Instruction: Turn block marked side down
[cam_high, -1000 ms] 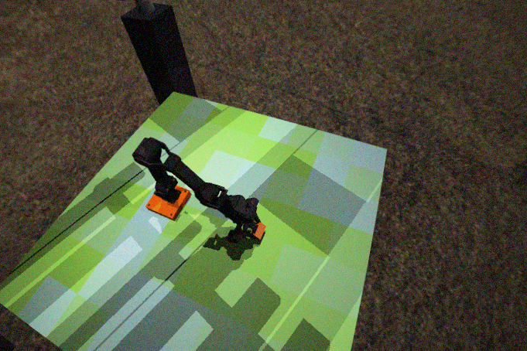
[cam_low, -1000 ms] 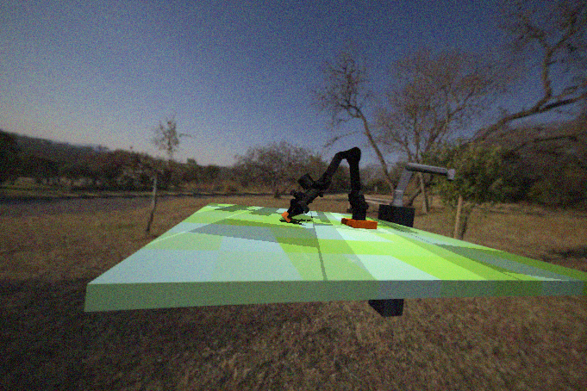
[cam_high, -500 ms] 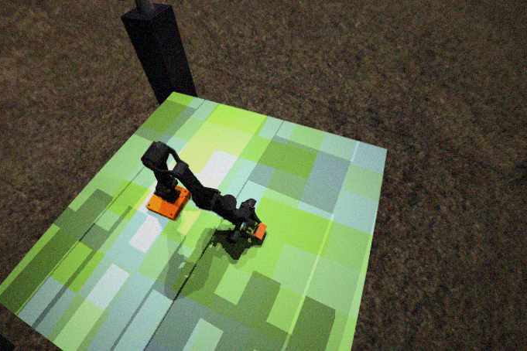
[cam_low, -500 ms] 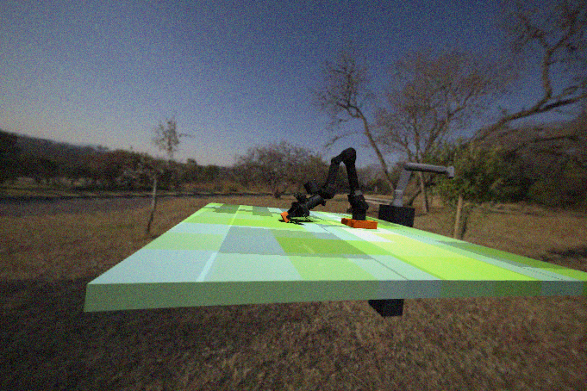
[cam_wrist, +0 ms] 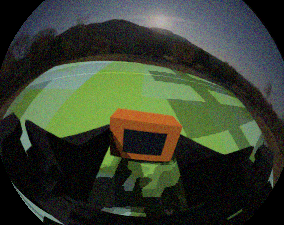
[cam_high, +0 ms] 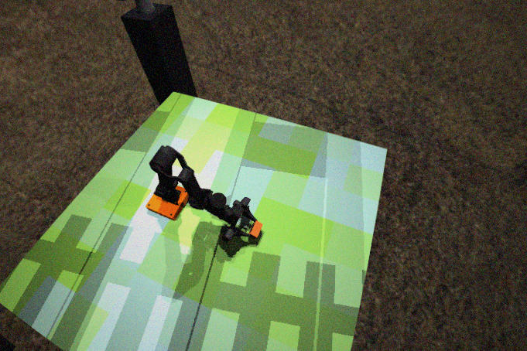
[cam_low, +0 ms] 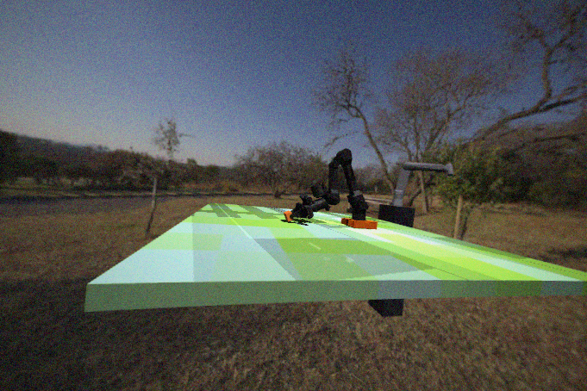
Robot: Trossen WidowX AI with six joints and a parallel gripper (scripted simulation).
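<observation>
Now: the orange block 10 mm behind my gripper tip.
</observation>
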